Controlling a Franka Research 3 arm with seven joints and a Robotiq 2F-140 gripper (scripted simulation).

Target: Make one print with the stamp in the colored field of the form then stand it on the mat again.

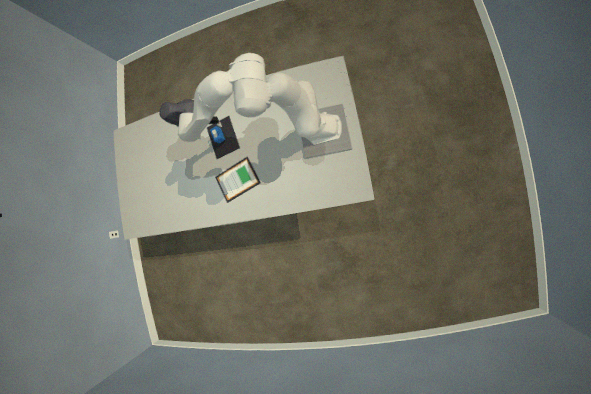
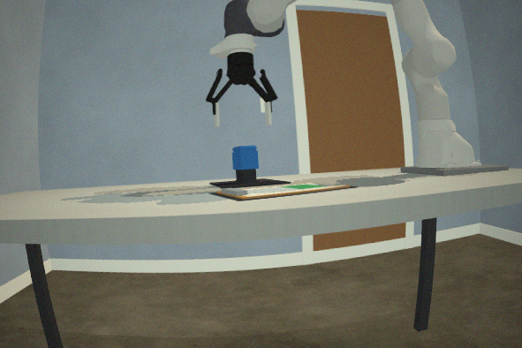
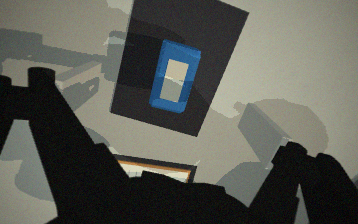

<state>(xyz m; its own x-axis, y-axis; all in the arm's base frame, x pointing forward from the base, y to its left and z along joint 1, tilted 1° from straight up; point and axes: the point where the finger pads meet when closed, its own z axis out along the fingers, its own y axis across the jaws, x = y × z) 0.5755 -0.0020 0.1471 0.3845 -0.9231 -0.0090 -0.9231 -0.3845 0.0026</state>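
Now: the blue stamp 120 mm below my hand. Round my hand: form (80 mm behind, 280 mm to the left, 160 mm below); then dark mat (170 mm below).
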